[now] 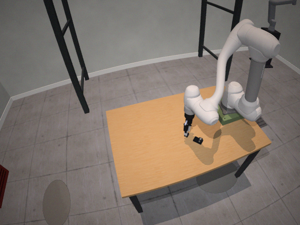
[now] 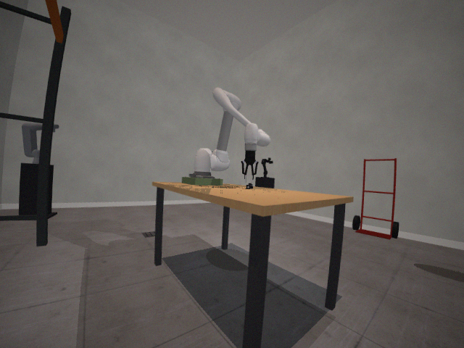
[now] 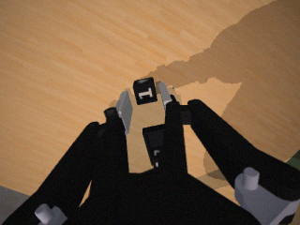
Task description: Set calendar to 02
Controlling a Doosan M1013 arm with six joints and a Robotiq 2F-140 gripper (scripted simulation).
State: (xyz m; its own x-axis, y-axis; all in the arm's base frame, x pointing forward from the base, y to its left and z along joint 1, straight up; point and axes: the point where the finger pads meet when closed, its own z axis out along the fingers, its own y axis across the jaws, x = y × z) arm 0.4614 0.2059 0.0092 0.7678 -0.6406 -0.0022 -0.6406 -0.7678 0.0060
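My hand is 60 mm above the black number cube.
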